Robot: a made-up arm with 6 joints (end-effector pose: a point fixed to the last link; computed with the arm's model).
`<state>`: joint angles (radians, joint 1 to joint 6).
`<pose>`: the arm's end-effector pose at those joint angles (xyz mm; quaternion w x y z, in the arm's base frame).
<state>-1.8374 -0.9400 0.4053 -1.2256 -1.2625 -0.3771</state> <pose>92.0 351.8 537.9 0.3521 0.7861 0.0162 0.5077</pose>
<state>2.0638 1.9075 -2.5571 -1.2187 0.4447 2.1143</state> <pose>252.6 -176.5 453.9 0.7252 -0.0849 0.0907 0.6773</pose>
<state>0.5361 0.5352 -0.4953 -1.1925 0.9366 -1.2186</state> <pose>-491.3 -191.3 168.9 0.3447 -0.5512 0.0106 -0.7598</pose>
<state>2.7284 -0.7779 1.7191 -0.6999 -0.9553 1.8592</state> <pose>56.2 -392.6 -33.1 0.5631 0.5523 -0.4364 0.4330</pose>
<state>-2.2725 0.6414 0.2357 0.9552 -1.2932 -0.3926</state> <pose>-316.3 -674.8 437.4 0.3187 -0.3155 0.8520 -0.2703</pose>
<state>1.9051 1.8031 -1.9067 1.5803 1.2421 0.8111</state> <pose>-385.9 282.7 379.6 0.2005 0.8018 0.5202 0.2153</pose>
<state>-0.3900 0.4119 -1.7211 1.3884 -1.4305 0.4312</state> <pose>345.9 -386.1 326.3 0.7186 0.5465 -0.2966 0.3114</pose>
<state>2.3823 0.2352 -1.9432 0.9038 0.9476 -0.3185</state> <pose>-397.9 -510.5 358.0 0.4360 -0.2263 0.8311 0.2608</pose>
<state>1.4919 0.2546 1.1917 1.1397 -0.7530 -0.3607</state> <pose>-295.3 -711.9 358.9 0.8577 -0.1352 -0.2674 -0.4177</pose>
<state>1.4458 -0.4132 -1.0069 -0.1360 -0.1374 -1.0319</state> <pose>324.4 -226.9 122.8 0.1993 0.6483 -0.3953 -0.6194</pose>
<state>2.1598 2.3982 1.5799 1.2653 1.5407 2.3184</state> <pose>-427.7 89.9 493.8 0.2472 -0.5805 -0.5288 0.5677</pose>
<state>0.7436 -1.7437 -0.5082 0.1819 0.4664 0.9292</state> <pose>228.0 135.9 43.1 0.4722 0.8552 -0.2089 0.0445</pose>
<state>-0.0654 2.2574 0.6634 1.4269 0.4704 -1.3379</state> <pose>278.0 -123.3 263.5 0.1447 -0.5299 0.1511 0.8218</pose>
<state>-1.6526 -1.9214 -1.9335 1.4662 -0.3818 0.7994</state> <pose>-658.8 -235.2 484.1 0.6869 -0.3099 -0.2850 -0.5924</pose>
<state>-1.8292 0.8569 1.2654 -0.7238 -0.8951 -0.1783</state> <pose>475.7 -116.8 490.2 0.4242 -0.8674 0.2242 0.1320</pose>
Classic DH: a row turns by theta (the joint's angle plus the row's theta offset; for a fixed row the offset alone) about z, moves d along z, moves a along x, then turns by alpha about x. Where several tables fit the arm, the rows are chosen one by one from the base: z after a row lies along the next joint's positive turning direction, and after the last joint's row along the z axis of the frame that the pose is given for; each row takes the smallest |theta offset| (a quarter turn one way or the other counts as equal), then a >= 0, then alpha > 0; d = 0 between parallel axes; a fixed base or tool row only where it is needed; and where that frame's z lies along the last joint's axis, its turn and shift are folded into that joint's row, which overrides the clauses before.
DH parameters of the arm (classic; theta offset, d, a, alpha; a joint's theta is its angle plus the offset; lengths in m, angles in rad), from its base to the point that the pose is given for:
base (fixed): -0.2066 0.2962 -0.1222 1.4113
joint 1: 1.0288 0.1536 0.0237 -1.8589
joint 2: -0.032 0.0298 0.0189 -1.0241
joint 3: 1.0253 -0.0428 -0.04 1.5708
joint 4: 0.0721 -0.0949 -0.2368 -1.1223
joint 5: 1.1998 -0.2127 -0.1051 1.7954
joint 6: 0.9228 -0.142 -0.1141 -1.0423
tool (fixed): -2.6487 -0.0131 0 0

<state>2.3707 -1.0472 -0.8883 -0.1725 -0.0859 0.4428</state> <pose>189.3 164.9 664.7 0.1314 0.7624 -0.3846 0.5036</pose>
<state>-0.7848 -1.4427 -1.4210 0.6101 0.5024 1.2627</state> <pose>-356.7 -220.9 -136.3 0.6599 0.4571 -0.1935 -0.5640</pose>
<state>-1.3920 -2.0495 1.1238 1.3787 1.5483 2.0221</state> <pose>-372.1 37.6 75.3 0.1793 0.5255 0.7517 0.3559</pose>
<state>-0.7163 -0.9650 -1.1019 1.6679 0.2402 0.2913</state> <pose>-254.0 -647.3 282.1 0.8992 -0.1479 -0.1851 -0.3679</pose>
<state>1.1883 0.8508 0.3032 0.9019 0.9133 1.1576</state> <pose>-266.5 -456.6 688.0 0.6863 -0.4964 0.3666 -0.3849</pose>
